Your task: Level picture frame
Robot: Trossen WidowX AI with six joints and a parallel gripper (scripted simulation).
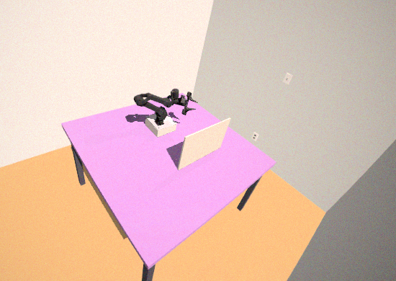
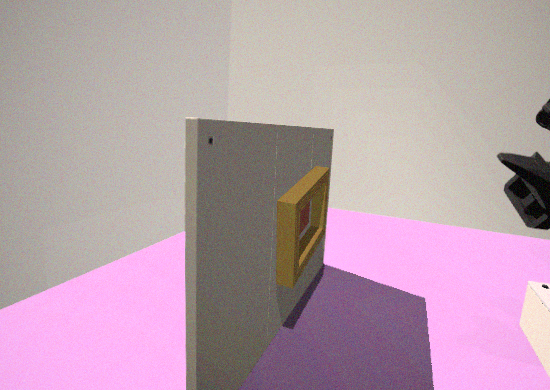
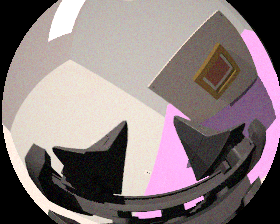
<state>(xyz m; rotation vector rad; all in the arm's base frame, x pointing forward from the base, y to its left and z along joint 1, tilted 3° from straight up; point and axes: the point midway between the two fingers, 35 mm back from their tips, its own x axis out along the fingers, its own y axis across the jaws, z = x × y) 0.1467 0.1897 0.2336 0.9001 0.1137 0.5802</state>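
My gripper tip is now 240 mm short of the yellow picture frame, 140 mm above it and 100 mm to the left of it. From my gripper tip the other things lie so: upright wall panel 250 mm ahead, 160 mm below, 90 mm to the right.
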